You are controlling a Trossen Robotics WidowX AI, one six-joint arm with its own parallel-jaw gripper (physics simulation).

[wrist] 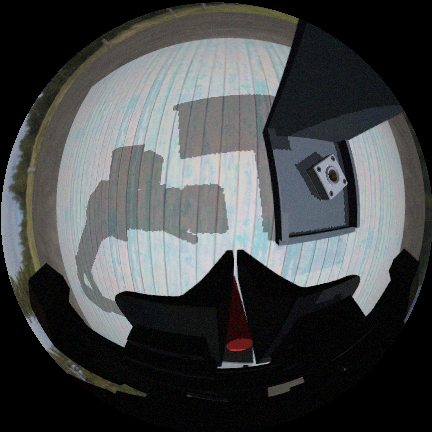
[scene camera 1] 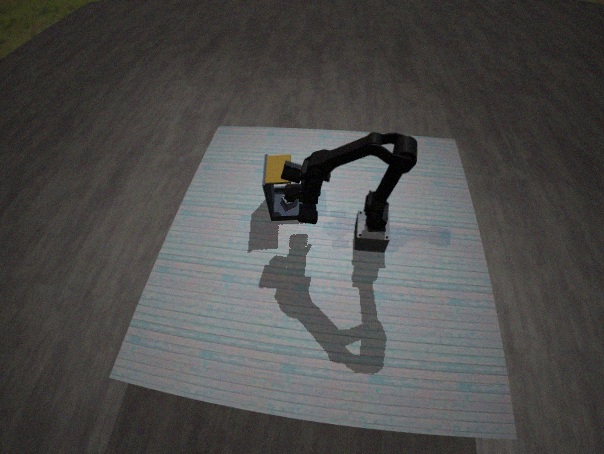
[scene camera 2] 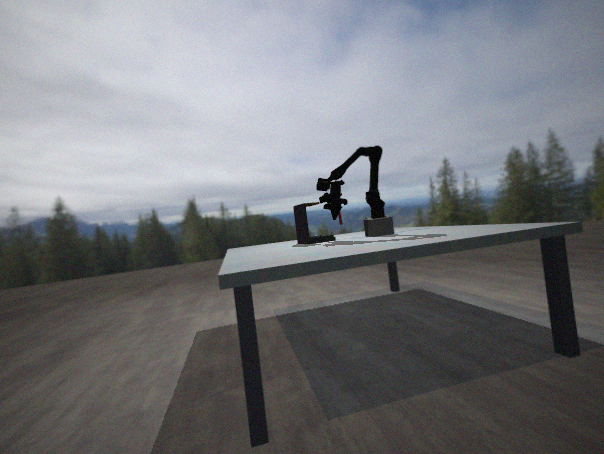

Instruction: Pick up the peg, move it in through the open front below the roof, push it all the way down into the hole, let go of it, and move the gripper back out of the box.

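Frame: origin at the arm's base, x ahead, y left, z up, level; metres.
Where they show: gripper, fingertip midpoint: point(wrist: 234, 255) point(scene camera 2: 334, 219); arm's base at its link origin: point(scene camera 1: 375, 223) point(scene camera 2: 378, 217).
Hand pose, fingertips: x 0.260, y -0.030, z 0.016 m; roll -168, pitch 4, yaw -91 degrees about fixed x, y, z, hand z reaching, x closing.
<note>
Each offset is from my fingertips to the top centre of the thing. "spot": to the spot under its first point. Level surfaces: height alone.
A red peg @[0.052 m up, 0.034 m back, 0.002 m left] point(scene camera 2: 340, 218) point(wrist: 238, 330) is between the closed fingers of my black gripper point(scene camera 2: 335, 218) point(wrist: 234, 255), lifted above the table and slightly tilted in the scene camera 2 view. The peg does not show clearly in the scene camera 1 view. The dark box with a yellow roof @[0.109 m up, 0.064 m ahead, 0.137 m right] point(scene camera 1: 276, 169) stands left of the arm base. Its wall point(scene camera 2: 301, 224) point(wrist: 340, 75) rises at one side. A small grey block @[0.074 m down, 0.072 m ahead, 0.146 m right] point(wrist: 325, 172) with a round hole stands on the box floor @[0.107 m down] point(wrist: 295, 210). My gripper is outside the box, beside its open front.
The arm base point(scene camera 1: 372, 239) point(scene camera 2: 379, 226) stands on the table point(scene camera 1: 200, 325) point(scene camera 2: 300, 269) point(wrist: 215, 70) to the right of the box. The box has a low dark rim @[spot: 0.093 m down, 0.043 m ahead, 0.058 m right] point(wrist: 276, 195) around its floor. Shadows of the arm and the box lie on the table.
</note>
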